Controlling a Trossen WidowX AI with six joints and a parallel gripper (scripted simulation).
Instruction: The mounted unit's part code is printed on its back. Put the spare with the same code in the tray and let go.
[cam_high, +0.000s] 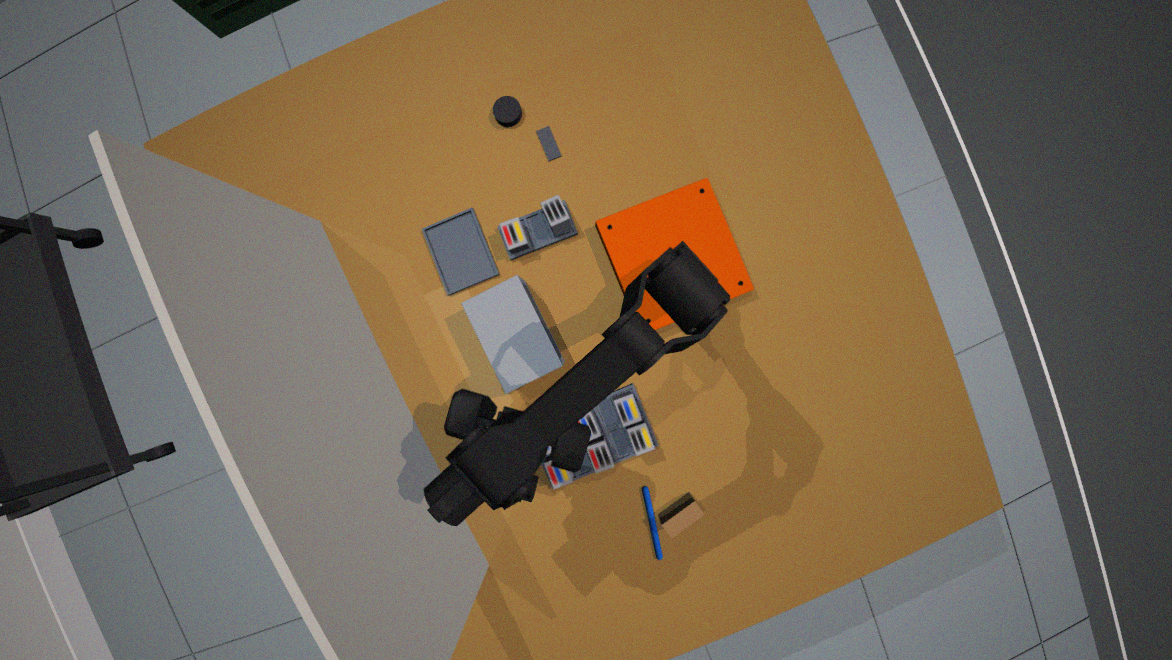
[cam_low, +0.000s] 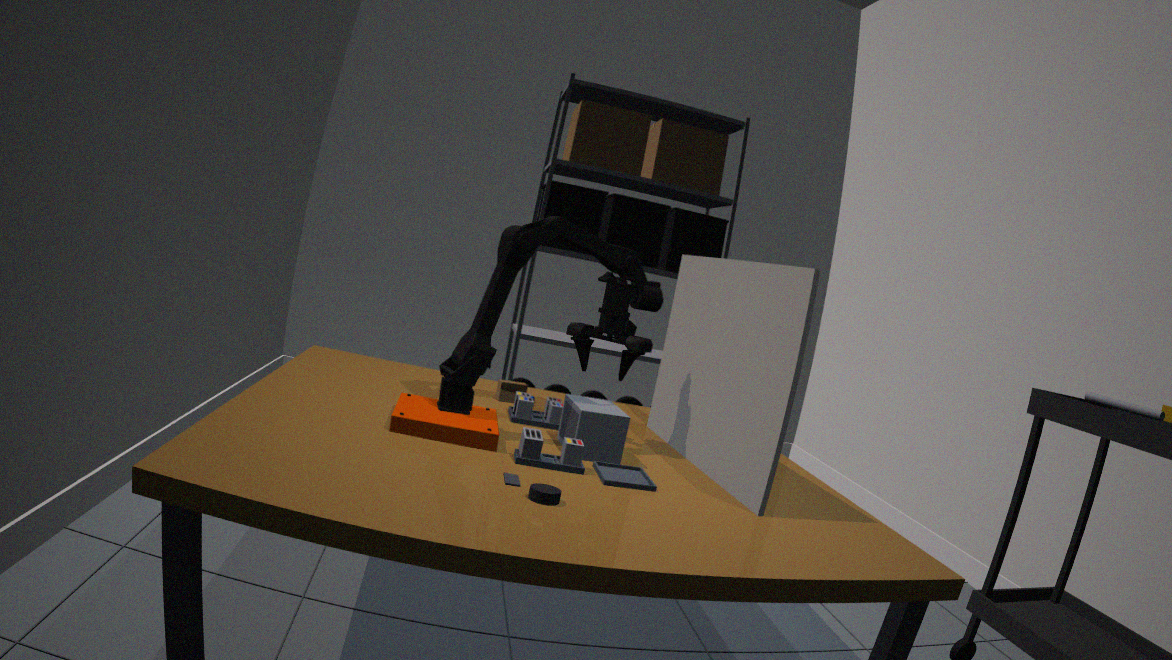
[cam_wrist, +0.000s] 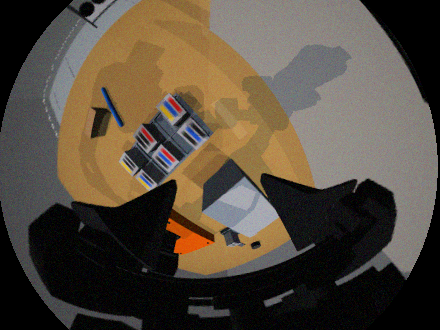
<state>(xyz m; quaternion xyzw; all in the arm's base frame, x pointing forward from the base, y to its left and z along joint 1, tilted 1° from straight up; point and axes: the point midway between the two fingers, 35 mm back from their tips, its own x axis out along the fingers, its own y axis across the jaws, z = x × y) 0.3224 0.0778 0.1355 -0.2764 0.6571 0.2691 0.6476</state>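
My gripper tip is now 10 cm above the grey spare, 7 cm to the right of it and 7 cm past it. From my gripper tip the other things lie so: white panel (21 cm ahead, 13 cm to the right, 8 cm above); then blue rod (29 cm to the left, 14 cm below, 8 cm behind); then grey box (11 cm to the right, 9 cm below, 4 cm behind).
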